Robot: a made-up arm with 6 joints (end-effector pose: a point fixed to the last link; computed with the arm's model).
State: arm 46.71 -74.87 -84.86 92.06 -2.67 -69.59
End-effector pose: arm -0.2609 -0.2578 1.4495 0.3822 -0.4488 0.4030 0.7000
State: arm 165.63 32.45 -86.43 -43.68 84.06 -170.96
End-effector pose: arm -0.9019 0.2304 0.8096 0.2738 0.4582 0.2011 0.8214
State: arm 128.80 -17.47 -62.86 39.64 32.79 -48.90
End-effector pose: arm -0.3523 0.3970 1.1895 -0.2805 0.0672 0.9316 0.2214
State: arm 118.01 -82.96 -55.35 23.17 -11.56 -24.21
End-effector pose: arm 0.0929 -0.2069 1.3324 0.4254 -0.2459 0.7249 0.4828
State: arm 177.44 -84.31 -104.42 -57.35 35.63 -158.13
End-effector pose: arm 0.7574 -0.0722 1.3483 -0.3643 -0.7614 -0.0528 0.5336
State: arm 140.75 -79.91 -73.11 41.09 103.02 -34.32
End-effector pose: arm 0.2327 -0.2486 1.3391 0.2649 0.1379 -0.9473 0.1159
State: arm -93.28 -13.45 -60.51 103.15 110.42 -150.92
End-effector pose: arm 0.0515 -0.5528 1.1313 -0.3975 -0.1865 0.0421 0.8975
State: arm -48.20 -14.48 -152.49 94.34 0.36 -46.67
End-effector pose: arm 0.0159 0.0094 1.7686 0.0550 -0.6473 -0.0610 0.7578
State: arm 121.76 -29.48 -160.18 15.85 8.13 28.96
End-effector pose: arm 0.1860 -0.3690 1.6974 0.6983 -0.1012 0.7055 0.0664
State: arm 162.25 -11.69 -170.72 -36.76 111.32 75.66
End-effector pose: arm 0.1092 -0.0579 1.7192 0.1618 0.6076 0.6389 0.4432
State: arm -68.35 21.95 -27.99 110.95 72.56 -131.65
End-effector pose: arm 0.2353 -0.4118 0.5387 0.3603 0.1203 -0.0555 0.9234
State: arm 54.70 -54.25 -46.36 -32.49 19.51 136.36
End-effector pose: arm 0.0685 0.1814 1.3093 0.7184 0.3268 0.1932 0.5829
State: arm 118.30 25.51 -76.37 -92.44 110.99 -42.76
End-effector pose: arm -0.4055 0.7252 0.8774 -0.9795 -0.1248 -0.1177 0.1053
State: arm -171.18 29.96 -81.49 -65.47 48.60 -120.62
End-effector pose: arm -0.9133 -0.1629 0.8257 0.2662 0.8194 0.2023 0.4655
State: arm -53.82 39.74 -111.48 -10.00 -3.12 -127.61
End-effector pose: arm 0.6137 -0.8367 0.9855 -0.8042 0.4569 -0.0511 0.3767
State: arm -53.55 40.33 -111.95 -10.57 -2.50 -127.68
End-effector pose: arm 0.6203 -0.8366 0.9798 -0.8054 0.4575 -0.0424 0.3745
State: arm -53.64 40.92 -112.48 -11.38 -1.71 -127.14
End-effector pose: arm 0.6216 -0.8403 0.9744 -0.8035 0.4610 -0.0357 0.3750
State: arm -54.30 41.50 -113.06 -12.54 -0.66 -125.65
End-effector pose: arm 0.6146 -0.8501 0.9693 -0.7965 0.4692 -0.0320 0.3800
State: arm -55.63 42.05 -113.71 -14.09 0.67 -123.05
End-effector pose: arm 0.5973 -0.8666 0.9650 -0.7834 0.4829 -0.0327 0.3899
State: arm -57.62 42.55 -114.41 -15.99 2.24 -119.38
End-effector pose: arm 0.5692 -0.8890 0.9617 -0.7636 0.5019 -0.0387 0.4044
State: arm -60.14 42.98 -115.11 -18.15 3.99 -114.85
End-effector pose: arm 0.5316 -0.9149 0.9592 -0.7376 0.5250 -0.0500 0.4218
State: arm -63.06 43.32 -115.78 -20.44 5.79 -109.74
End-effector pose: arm 0.4859 -0.9420 0.9579 -0.7063 0.5503 -0.0669 0.4403
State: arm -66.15 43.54 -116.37 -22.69 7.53 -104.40
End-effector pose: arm 0.4356 -0.9674 0.9579 -0.6718 0.5753 -0.0885 0.4581
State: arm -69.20 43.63 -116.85 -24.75 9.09 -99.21
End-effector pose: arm 0.3842 -0.9890 0.9592 -0.6366 0.5980 -0.1131 0.4736
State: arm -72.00 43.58 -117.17 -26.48 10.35 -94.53
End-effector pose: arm 0.3358 -1.0056 0.9617 -0.6037 0.6166 -0.1385 0.4861
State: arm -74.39 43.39 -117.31 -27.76 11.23 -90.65
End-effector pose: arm 0.2937 -1.0171 0.9651 -0.5756 0.6300 -0.1624 0.4954
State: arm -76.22 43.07 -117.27 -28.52 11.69 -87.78
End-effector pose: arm 0.2609 -1.0238 0.9695 -0.5545 0.6381 -0.1828 0.5020
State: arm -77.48 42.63 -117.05 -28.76 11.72 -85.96
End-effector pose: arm 0.2379 -1.0265 0.9745 -0.5411 0.6412 -0.1987 0.5065
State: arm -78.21 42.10 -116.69 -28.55 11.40 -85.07
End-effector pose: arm 0.2242 -1.0264 0.9801 -0.5347 0.6405 -0.2103 0.5096
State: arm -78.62 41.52 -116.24 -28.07 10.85 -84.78
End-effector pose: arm 0.2162 -1.0247 0.9858 -0.5328 0.6375 -0.2189 0.5117
